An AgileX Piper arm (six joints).
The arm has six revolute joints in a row. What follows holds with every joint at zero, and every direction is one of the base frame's. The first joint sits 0.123 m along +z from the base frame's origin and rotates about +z. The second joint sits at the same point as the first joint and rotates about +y. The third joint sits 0.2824 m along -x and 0.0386 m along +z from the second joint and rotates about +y. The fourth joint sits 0.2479 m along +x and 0.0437 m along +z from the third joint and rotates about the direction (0.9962, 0, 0.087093). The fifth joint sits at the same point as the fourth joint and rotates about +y. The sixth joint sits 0.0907 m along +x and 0.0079 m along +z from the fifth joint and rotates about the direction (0.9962, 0, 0.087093). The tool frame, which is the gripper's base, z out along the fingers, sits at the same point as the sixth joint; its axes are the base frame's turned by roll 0, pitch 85.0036 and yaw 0 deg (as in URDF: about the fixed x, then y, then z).
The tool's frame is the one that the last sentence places.
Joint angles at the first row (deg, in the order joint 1, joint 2, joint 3, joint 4, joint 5, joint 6):
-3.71 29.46 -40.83 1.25 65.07 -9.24
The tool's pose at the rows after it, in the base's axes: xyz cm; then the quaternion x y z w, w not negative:
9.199, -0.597, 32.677, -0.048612, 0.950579, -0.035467, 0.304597
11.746, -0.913, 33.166, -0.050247, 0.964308, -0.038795, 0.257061
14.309, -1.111, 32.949, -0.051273, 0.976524, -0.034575, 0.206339
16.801, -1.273, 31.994, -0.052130, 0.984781, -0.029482, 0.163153
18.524, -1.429, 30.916, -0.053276, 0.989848, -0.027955, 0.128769
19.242, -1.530, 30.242, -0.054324, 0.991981, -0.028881, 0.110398
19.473, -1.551, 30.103, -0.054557, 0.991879, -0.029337, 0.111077
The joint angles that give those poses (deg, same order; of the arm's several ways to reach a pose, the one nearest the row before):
-3.71 37.36 -44.86 0.00 66.77 -9.57
-3.71 45.04 -48.90 -1.02 68.74 -9.56
-3.72 52.38 -52.06 -1.21 70.56 -9.57
-3.72 59.07 -53.83 -1.21 70.71 -9.57
-3.71 63.90 -54.69 -1.51 70.72 -9.57
-3.71 66.11 -54.81 -1.87 70.71 -9.57
-3.71 66.58 -54.81 -1.92 70.16 -9.56

